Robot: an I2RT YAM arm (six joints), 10 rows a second.
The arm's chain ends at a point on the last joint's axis. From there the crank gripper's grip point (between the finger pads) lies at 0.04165 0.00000 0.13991 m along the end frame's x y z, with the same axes.
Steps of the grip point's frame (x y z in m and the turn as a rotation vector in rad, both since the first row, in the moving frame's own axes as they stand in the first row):
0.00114 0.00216 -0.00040 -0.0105 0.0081 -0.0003
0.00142 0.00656 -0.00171 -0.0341 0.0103 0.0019
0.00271 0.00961 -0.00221 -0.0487 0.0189 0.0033
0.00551 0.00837 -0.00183 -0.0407 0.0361 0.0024
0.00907 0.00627 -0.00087 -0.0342 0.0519 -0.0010
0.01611 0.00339 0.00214 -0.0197 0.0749 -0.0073
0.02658 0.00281 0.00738 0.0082 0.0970 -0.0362
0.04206 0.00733 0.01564 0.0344 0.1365 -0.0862
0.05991 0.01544 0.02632 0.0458 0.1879 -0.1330
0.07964 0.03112 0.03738 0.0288 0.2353 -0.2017
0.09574 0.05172 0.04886 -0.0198 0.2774 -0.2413
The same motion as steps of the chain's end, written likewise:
0.00001 0.00071 -0.00005 -0.0105 0.0081 -0.0003
-0.00001 0.00172 -0.00119 -0.0341 0.0103 0.0019
0.00009 0.00268 -0.00123 -0.0487 0.0189 0.0033
0.00050 0.00260 -0.00012 -0.0407 0.0361 0.0024
0.00187 0.00157 0.00156 -0.0342 0.0519 -0.0010
0.00575 0.00101 0.00567 -0.0197 0.0749 -0.0073
0.01328 0.00569 0.01208 0.0082 0.0970 -0.0362
0.02380 0.01642 0.02274 0.0344 0.1365 -0.0862
0.03538 0.02884 0.03681 0.0458 0.1879 -0.1330
0.04964 0.04650 0.05104 0.0288 0.2353 -0.2017
0.06025 0.06358 0.06541 -0.0198 0.2774 -0.2413

